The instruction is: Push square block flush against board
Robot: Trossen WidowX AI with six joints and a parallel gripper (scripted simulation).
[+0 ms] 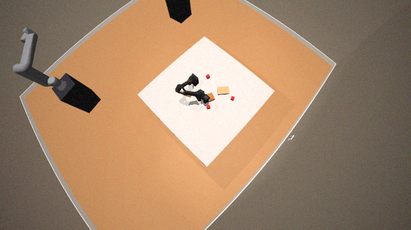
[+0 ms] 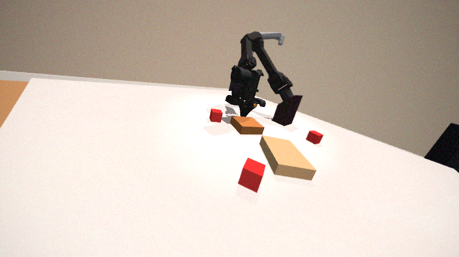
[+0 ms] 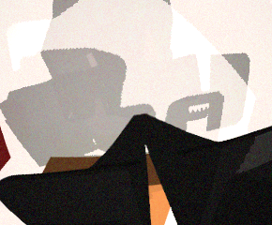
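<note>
My gripper tip is 6 cm short of the orange square block, 6 cm to the right of it and 1 cm below it. From my gripper tip the other things lie so: tan board: 14 cm ahead, 24 cm to the left, 1 cm above; orange strip: 25 cm behind, 10 cm to the right, 1 cm above.
</note>
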